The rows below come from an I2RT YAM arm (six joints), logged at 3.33 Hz.
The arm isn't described. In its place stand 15 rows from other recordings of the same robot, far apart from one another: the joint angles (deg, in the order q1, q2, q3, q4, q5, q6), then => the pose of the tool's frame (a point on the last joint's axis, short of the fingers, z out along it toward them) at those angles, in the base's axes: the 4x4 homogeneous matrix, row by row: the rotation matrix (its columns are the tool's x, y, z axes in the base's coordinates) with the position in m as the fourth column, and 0 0 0 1 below.
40.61, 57.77, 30.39, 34.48, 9.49, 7.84 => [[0.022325, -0.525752, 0.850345, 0.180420], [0.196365, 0.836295, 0.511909, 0.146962], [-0.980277, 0.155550, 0.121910, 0.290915], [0, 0, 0, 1]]
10.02, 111.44, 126.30, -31.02, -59.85, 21.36 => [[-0.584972, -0.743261, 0.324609, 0.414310], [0.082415, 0.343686, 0.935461, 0.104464], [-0.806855, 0.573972, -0.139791, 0.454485], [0, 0, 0, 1]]
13.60, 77.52, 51.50, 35.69, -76.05, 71.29 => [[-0.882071, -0.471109, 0.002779, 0.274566], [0.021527, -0.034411, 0.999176, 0.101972], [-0.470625, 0.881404, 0.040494, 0.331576], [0, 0, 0, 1]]
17.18, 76.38, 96.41, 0.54, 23.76, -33.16 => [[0.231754, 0.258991, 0.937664, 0.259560], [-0.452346, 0.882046, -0.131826, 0.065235], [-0.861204, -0.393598, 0.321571, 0.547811], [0, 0, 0, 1]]
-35.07, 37.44, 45.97, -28.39, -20.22, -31.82 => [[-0.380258, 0.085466, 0.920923, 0.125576], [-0.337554, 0.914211, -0.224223, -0.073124], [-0.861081, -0.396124, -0.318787, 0.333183], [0, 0, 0, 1]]
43.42, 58.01, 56.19, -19.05, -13.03, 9.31 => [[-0.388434, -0.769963, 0.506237, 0.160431], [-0.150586, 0.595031, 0.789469, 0.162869], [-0.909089, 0.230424, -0.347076, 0.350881], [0, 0, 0, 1]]
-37.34, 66.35, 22.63, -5.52, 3.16, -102.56 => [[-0.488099, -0.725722, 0.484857, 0.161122], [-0.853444, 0.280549, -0.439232, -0.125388], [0.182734, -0.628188, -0.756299, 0.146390], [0, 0, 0, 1]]
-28.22, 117.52, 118.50, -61.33, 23.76, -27.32 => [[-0.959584, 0.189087, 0.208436, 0.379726], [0.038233, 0.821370, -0.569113, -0.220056], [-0.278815, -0.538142, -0.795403, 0.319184], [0, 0, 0, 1]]
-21.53, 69.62, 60.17, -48.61, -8.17, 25.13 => [[-0.590104, 0.600798, 0.539276, 0.222673], [0.684699, 0.726353, -0.059983, -0.082409], [-0.427743, 0.333846, -0.839990, 0.287236], [0, 0, 0, 1]]
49.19, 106.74, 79.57, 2.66, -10.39, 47.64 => [[-0.812037, -0.373532, 0.448408, 0.283092], [0.171668, 0.581467, 0.795252, 0.337674], [-0.557786, 0.722752, -0.408050, 0.262593], [0, 0, 0, 1]]
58.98, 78.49, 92.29, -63.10, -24.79, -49.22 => [[0.440643, -0.896042, -0.054246, 0.121333], [-0.601198, -0.339444, 0.723421, 0.230739], [-0.666629, -0.286158, -0.688273, 0.408297], [0, 0, 0, 1]]
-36.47, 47.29, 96.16, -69.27, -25.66, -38.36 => [[-0.349748, -0.009770, 0.936793, 0.054459], [-0.437104, 0.886137, -0.153950, -0.021083], [-0.828623, -0.463320, -0.314196, 0.494512], [0, 0, 0, 1]]
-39.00, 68.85, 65.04, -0.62, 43.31, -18.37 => [[-0.368785, 0.920077, 0.132124, 0.196634], [0.003554, 0.143538, -0.989638, -0.190653], [-0.929508, -0.364494, -0.056205, 0.395589], [0, 0, 0, 1]]
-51.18, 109.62, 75.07, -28.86, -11.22, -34.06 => [[-0.861844, 0.273941, 0.426827, 0.251894], [0.194812, 0.955828, -0.220095, -0.302020], [-0.468266, -0.106537, -0.877141, 0.175247], [0, 0, 0, 1]]
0.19, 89.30, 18.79, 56.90, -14.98, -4.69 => [[-0.213720, -0.272814, 0.938028, 0.260393], [-0.079695, 0.961882, 0.261594, 0.010066], [-0.973639, -0.018848, -0.227315, 0.141034], [0, 0, 0, 1]]
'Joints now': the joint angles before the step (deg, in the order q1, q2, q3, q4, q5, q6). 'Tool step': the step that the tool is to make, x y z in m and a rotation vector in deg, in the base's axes. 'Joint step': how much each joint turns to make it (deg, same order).
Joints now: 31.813, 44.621, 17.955, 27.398, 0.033, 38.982
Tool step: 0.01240, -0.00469, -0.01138, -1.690, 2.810, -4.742
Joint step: -2.710, 3.934, -0.197, 0.852, 2.033, 0.000
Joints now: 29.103, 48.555, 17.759, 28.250, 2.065, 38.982
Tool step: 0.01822, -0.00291, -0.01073, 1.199, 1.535, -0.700
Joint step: -3.608, 7.147, 0.021, 6.295, -2.995, 1.617
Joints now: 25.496, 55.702, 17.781, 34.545, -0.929, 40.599
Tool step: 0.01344, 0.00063, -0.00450, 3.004, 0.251, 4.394
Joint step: -2.447, 5.902, 0.567, 6.536, -6.971, 2.514
